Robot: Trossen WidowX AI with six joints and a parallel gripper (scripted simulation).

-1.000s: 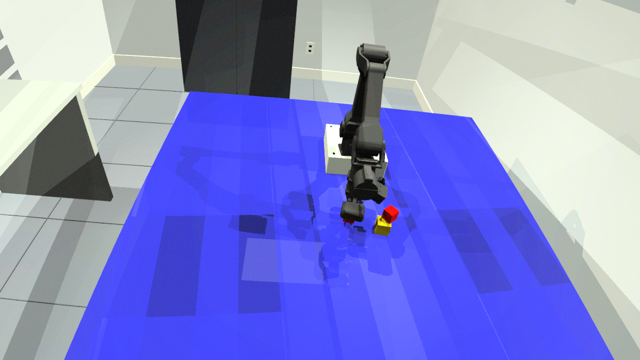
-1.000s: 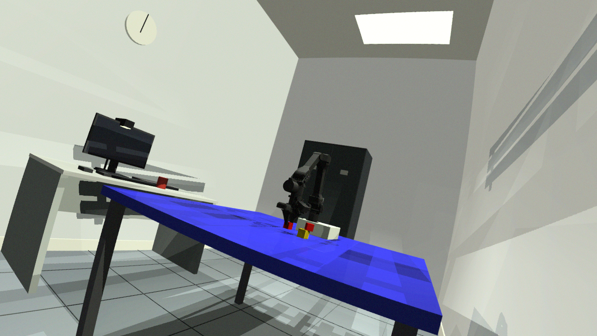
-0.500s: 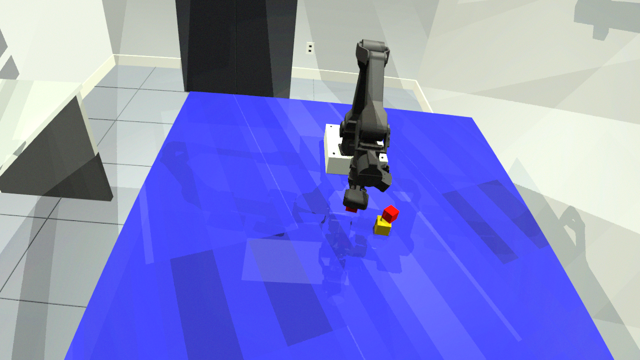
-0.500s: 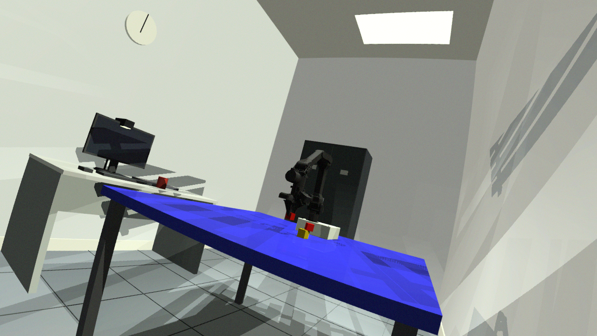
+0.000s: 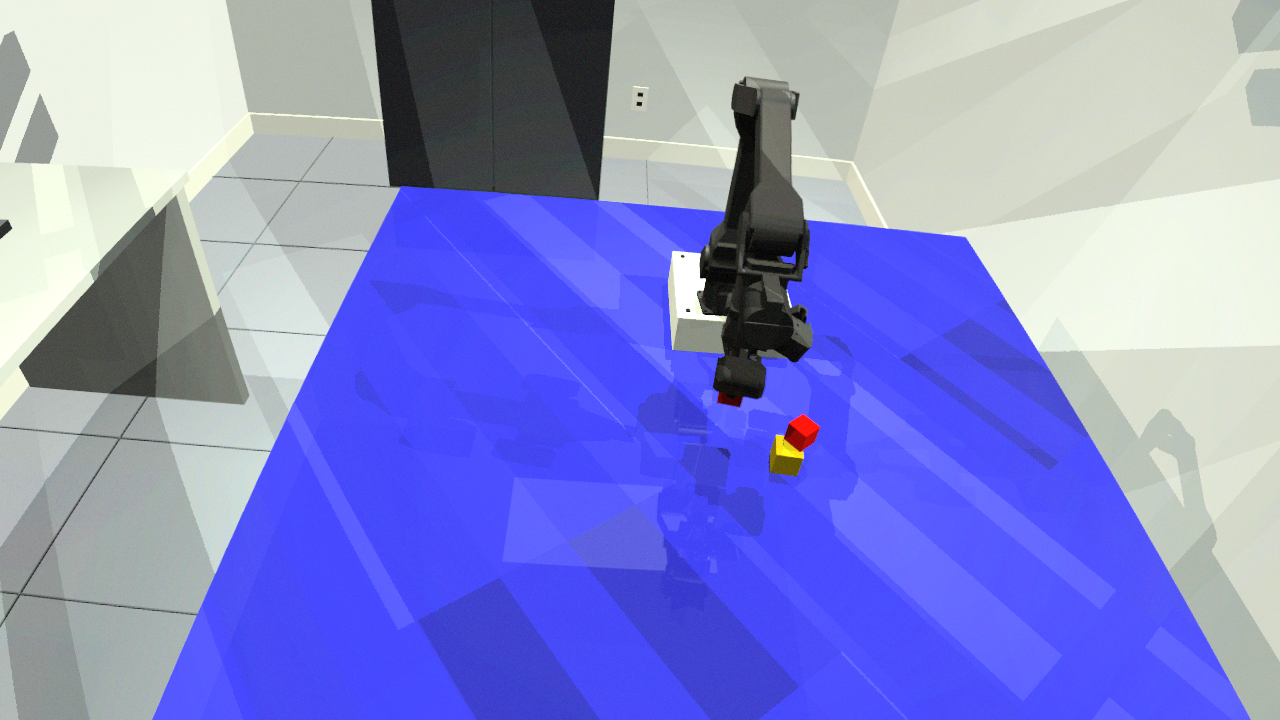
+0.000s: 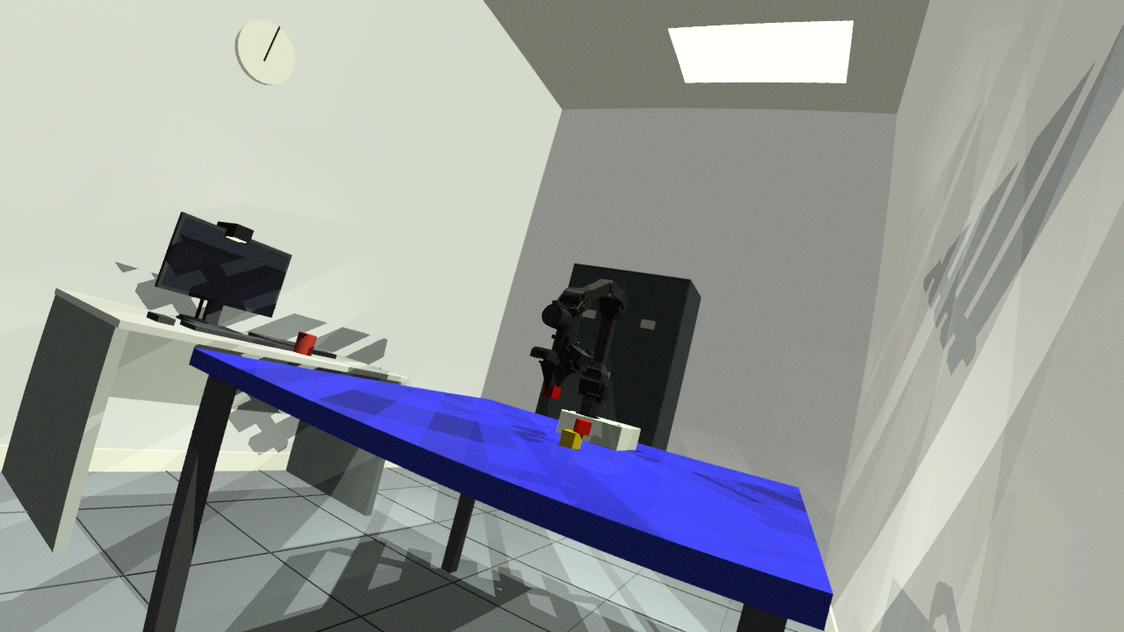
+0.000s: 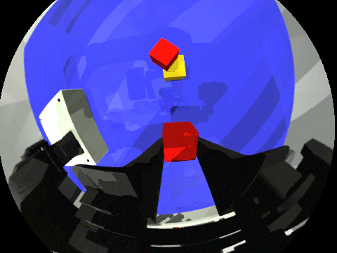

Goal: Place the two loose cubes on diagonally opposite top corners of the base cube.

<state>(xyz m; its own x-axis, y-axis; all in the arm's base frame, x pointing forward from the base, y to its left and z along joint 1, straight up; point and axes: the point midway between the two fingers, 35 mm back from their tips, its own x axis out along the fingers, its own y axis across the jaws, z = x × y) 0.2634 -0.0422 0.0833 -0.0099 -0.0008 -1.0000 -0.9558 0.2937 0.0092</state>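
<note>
Now: gripper tip 100 mm above the yellow cube, 90 mm to the right of it and 30 mm short of it.
</note>
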